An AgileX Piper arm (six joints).
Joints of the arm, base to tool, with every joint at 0 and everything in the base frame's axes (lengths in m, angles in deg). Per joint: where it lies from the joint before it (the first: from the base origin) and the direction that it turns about. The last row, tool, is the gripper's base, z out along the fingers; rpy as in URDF.
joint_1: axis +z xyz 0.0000 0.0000 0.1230
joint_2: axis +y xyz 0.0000 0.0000 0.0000
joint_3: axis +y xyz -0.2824 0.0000 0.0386
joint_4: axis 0.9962 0 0.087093 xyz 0.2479 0.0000 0.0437
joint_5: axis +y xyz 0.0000 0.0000 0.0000
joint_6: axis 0.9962 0 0.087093 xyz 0.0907 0.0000 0.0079
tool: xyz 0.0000 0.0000 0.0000 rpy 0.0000 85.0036 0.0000
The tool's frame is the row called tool.
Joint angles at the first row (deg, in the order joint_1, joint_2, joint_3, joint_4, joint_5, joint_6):
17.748, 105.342, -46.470, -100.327, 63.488, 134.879
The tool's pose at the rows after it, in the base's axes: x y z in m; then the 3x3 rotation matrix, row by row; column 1 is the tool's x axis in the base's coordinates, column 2 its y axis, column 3 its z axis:
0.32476, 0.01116, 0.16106; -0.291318, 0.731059, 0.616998; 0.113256, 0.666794, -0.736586; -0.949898, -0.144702, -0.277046
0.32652, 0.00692, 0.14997; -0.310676, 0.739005, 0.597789; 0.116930, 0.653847, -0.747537; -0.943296, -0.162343, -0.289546
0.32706, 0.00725, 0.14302; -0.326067, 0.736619, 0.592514; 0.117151, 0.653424, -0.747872; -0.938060, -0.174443, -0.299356
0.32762, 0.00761, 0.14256; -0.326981, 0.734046, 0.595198; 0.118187, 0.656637, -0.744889; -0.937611, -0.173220, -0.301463
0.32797, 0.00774, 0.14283; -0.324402, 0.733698, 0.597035; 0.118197, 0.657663, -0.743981; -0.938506, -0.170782, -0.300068
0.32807, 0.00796, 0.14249; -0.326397, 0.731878, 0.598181; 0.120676, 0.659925, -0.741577; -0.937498, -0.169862, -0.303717
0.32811, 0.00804, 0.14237; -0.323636, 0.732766, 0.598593; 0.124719, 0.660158, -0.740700; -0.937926, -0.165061, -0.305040
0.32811, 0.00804, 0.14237; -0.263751, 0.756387, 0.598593; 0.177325, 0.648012, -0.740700; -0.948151, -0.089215, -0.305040
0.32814, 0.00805, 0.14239; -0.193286, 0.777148, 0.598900; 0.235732, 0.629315, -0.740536; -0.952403, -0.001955, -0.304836
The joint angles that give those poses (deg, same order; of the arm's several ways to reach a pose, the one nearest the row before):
16.240, 107.244, -46.471, -100.539, 63.488, 136.207
15.409, 109.332, -46.577, -100.624, 63.488, 137.018
15.424, 110.559, -46.577, -100.625, 63.361, 137.409
15.424, 110.651, -46.648, -100.775, 63.137, 137.490
15.424, 110.650, -46.702, -100.907, 63.137, 137.619
15.424, 110.650, -46.701, -100.907, 62.878, 137.622
15.424, 110.651, -46.701, -100.907, 62.784, 137.894
15.424, 110.651, -46.701, -100.907, 62.784, 142.500
15.423, 110.651, -46.701, -100.934, 62.784, 147.763

